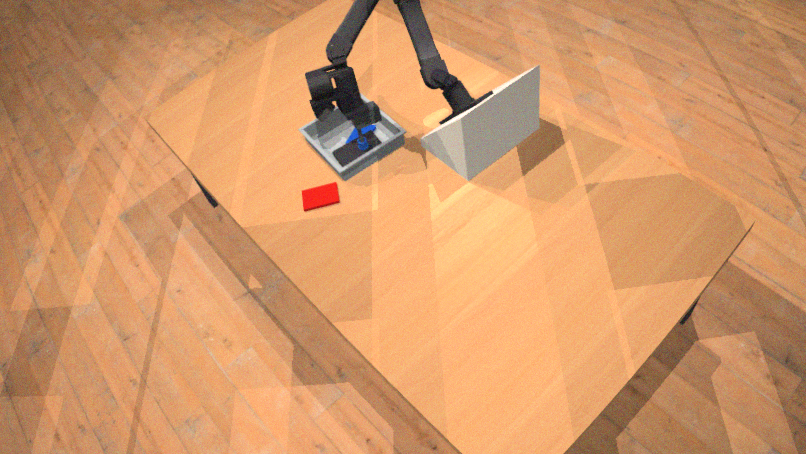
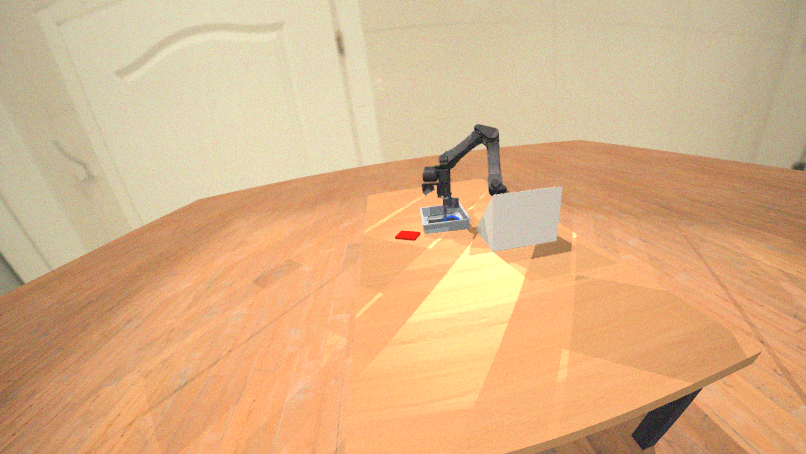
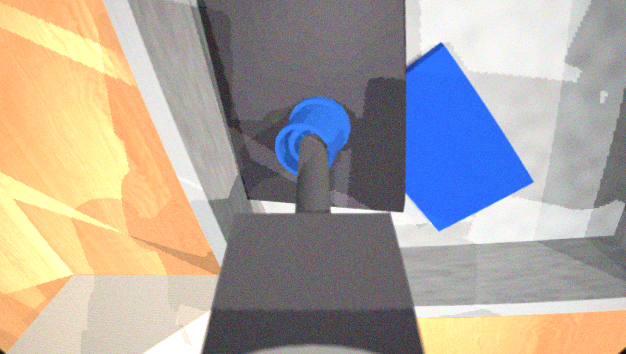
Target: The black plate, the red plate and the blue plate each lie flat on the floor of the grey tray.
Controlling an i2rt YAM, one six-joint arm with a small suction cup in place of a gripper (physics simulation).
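Pixels of known places: end effector, tool point: (image 1: 364, 147) (image 2: 445, 223) (image 3: 313, 121); arm's base, origin of the base link: (image 1: 466, 109) (image 2: 507, 210).
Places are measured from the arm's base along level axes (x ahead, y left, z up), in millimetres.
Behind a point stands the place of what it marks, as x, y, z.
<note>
The grey tray (image 1: 316, 140) @(271, -371, -114) (image 2: 444, 227) @(235, -158, -95) (image 3: 504, 268) @(98, -291, -92) stands on the table near the arm's base. The black plate (image 1: 347, 154) @(262, -229, -96) (image 3: 306, 61) @(242, -219, -96) lies inside it by the left wall. The blue plate (image 1: 355, 134) @(188, -280, -104) (image 2: 451, 217) @(158, -285, -106) (image 3: 460, 145) @(179, -277, -103) lies beside it on the tray floor, with one side hidden under the black plate's edge. My suction cup (image 1: 363, 143) (image 3: 313, 132) is just over the middle of the black plate; I cannot tell whether it still touches, and it holds nothing. The red plate (image 1: 320, 196) @(409, -180, -106) (image 2: 407, 234) @(409, -183, -106) lies flat on the table outside the tray, in front of it.
A large white wedge-shaped block (image 1: 484, 132) @(50, 106, 15) (image 2: 524, 217) @(-6, 112, 9) stands just right of the tray, by the arm's base. The table's edge runs to the left of the red plate.
</note>
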